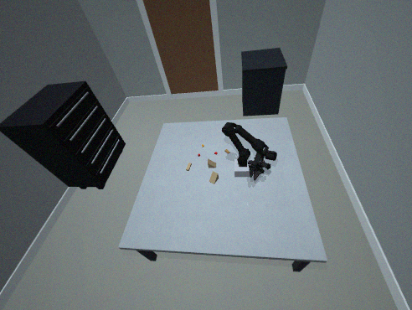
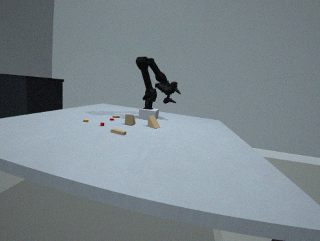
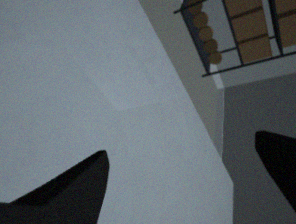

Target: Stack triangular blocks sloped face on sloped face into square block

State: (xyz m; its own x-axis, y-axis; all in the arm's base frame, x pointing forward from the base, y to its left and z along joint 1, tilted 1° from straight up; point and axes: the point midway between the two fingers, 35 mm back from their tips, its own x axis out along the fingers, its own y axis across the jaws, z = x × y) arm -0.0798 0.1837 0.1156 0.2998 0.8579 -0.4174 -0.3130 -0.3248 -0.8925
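The triangular block lies 340 mm ahead of my gripper tip, 240 mm to the right of it and 160 mm below it. The rest, counted from my gripper tip: small red block: 460 mm ahead, 350 mm to the right, 170 mm below; then orange block: 450 mm ahead, 470 mm to the right, 180 mm below; then flat tan block: 530 mm ahead, 220 mm to the right, 170 mm below.
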